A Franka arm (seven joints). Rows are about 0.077 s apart.
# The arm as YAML. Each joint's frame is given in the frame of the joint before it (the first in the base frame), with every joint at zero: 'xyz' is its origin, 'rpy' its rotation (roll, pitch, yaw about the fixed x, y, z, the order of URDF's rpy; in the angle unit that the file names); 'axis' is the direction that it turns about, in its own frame. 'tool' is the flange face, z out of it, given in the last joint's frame.
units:
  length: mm
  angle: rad
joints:
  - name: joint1
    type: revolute
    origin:
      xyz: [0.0, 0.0, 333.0]
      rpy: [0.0, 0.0, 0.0]
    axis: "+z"
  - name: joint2
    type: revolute
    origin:
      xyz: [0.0, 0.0, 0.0]
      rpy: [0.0, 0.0, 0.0]
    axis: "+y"
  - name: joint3
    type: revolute
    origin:
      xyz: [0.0, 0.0, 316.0]
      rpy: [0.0, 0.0, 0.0]
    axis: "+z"
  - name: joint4
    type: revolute
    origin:
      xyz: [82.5, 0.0, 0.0]
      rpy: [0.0, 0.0, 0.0]
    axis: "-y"
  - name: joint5
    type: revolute
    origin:
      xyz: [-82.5, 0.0, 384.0]
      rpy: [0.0, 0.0, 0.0]
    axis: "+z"
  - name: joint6
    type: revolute
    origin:
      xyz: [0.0, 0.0, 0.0]
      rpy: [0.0, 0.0, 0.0]
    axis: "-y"
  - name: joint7
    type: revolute
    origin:
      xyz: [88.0, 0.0, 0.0]
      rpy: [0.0, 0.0, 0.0]
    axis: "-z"
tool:
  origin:
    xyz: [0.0, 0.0, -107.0]
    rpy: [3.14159, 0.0, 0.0]
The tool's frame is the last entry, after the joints.
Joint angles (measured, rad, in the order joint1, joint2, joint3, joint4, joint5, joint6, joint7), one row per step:
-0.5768 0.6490 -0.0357 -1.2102 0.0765 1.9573 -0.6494
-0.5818 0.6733 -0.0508 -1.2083 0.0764 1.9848 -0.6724
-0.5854 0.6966 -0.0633 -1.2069 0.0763 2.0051 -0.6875
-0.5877 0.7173 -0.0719 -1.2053 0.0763 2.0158 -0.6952
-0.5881 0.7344 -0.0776 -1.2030 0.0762 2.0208 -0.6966
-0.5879 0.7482 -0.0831 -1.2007 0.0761 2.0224 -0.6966
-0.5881 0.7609 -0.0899 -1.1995 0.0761 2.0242 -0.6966
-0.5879 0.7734 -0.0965 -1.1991 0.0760 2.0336 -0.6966
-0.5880 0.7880 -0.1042 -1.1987 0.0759 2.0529 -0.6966
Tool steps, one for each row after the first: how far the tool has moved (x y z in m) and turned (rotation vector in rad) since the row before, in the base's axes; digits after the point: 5 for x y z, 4 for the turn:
-0.00320 -0.01262 -0.01438 -0.0144 0.0023 0.0047
-0.00285 -0.00983 -0.01463 -0.0085 0.0071 0.0011
-0.00213 -0.00644 -0.01361 -0.0015 0.0109 -0.0014
-0.00098 -0.00349 -0.01119 0.0017 0.0107 -0.0032
-0.00108 -0.00270 -0.00903 0.0021 0.0105 -0.0037
-0.00194 -0.00336 -0.00867 0.0013 0.0108 -0.0051
-0.00132 -0.00339 -0.00818 -0.0031 0.0054 -0.0045
-0.00117 -0.00460 -0.00878 -0.0090 0.0000 -0.0055

